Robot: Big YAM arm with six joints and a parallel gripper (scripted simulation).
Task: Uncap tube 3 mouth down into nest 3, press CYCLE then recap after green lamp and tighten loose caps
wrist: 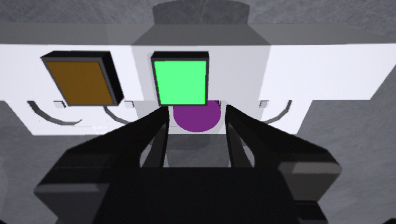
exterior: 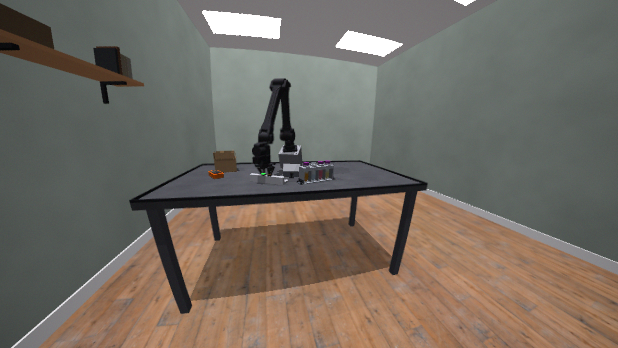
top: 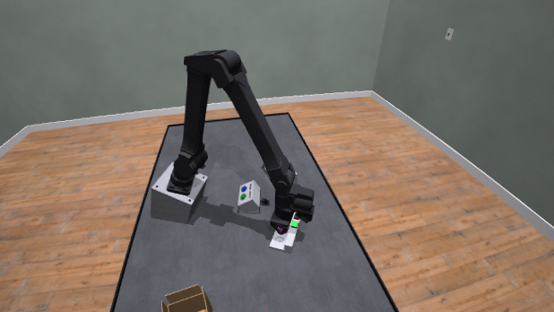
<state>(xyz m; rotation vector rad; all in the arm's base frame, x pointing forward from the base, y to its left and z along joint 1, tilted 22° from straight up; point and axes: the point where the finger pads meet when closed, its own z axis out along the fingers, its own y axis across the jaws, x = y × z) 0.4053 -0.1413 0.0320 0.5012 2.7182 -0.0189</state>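
Right now my hand is 10 mm above the cap. From my hand the other things lie so: blue key (150 mm behind, 180 mm to the left, 50 mm above); key housing (130 mm behind, 160 mm to the left, 30 mm above); green key (150 mm behind, 140 mm to the left, 50 mm above).
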